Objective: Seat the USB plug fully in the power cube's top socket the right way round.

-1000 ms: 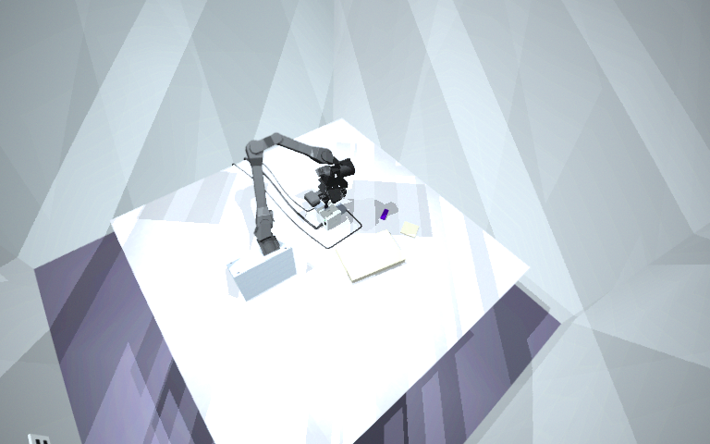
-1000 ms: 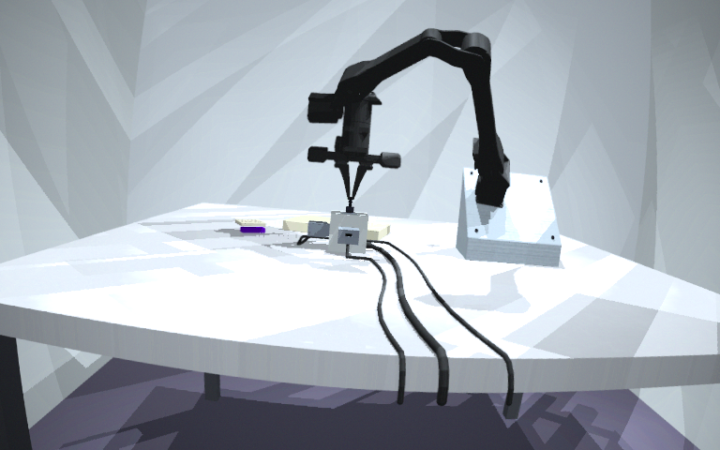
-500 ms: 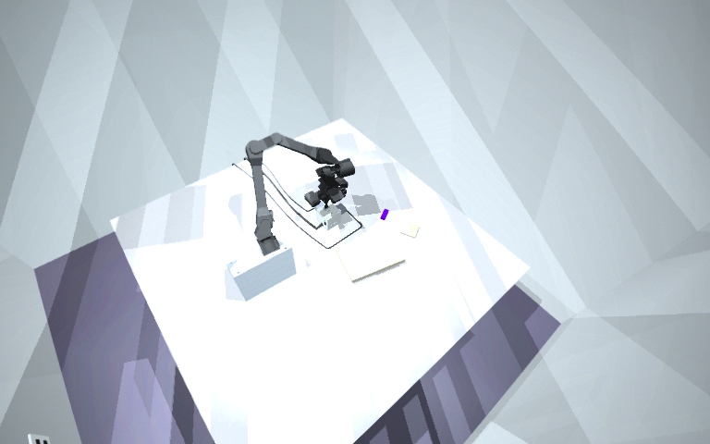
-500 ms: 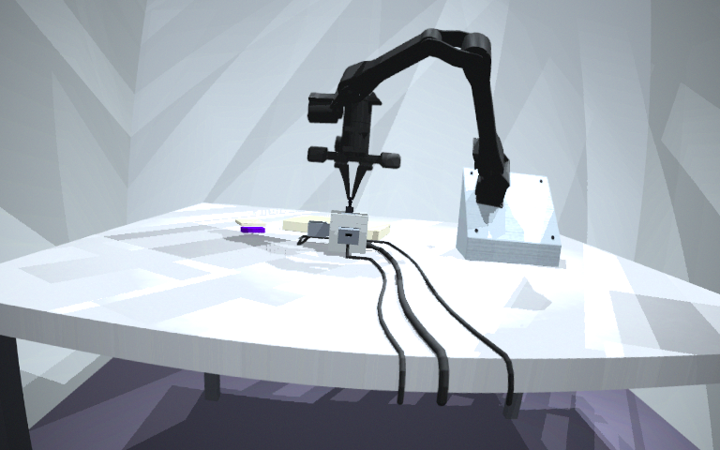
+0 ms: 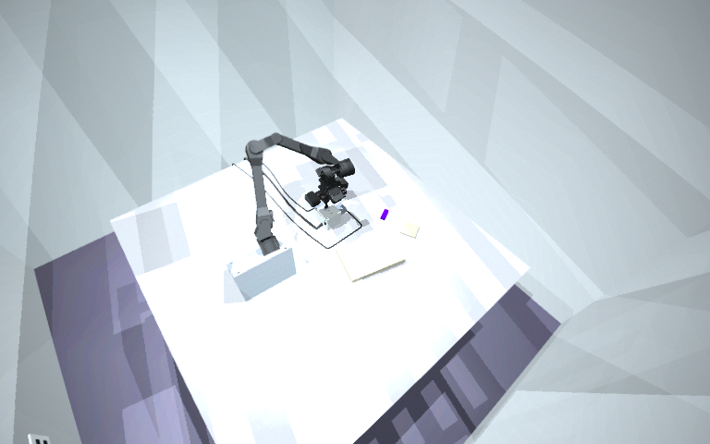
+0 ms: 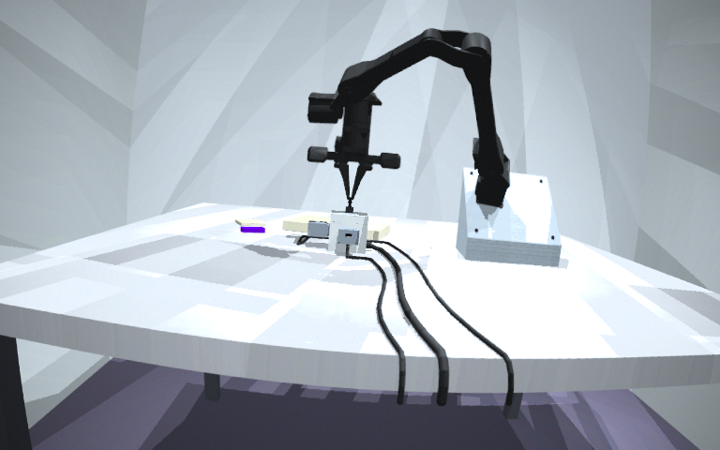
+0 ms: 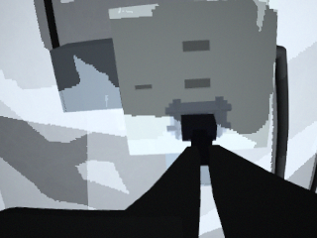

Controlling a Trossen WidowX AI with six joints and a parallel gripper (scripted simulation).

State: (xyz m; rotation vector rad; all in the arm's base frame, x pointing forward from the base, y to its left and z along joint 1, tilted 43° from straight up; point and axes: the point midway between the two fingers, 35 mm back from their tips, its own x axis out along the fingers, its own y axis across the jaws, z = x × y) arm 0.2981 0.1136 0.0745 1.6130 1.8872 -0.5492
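The USB plug is 2 cm below my gripper tip. Round my gripper tip: purple stick: 25 cm ahead, 11 cm to the right, 10 cm below.
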